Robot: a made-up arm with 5 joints.
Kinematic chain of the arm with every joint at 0, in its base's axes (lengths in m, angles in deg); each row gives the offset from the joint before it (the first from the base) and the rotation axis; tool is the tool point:
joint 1: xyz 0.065 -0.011 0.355 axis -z
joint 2: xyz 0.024 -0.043 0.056 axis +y
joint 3: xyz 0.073 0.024 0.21 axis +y
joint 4: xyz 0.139 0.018 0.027 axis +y
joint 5: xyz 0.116 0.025 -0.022 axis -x
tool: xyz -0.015 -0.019 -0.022
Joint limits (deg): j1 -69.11..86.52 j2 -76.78..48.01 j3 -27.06..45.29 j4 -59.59..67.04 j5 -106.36..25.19
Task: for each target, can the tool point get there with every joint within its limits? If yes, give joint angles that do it. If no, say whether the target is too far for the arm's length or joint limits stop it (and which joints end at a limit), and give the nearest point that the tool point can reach.
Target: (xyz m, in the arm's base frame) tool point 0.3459 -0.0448 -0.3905
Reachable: no: too far | nearest point 0.3173 -0.0414 0.2438 | short by 0.635 m
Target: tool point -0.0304 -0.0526 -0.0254
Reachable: no: joint limits stop it (at a limit: joint 1, joint 2, joint 3) | nearest point 0.0829 -0.2045 0.2603 | short by 0.343 m
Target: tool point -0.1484 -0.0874 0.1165
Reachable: no: joint limits stop it (at a limit: joint 1, joint 2, joint 3, joint 5) | nearest point 0.0736 -0.1938 0.2724 | short by 0.291 m
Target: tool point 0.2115 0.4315 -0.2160
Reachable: no: too far | nearest point 0.1624 0.2832 0.2553 | short by 0.497 m
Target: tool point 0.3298 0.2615 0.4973
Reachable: yes | joints -44.91 14.70 17.68 -31.32 -2.59
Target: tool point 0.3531 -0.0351 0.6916
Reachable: yes | joints 14.27 -13.19 0.59 -9.94 -95.28
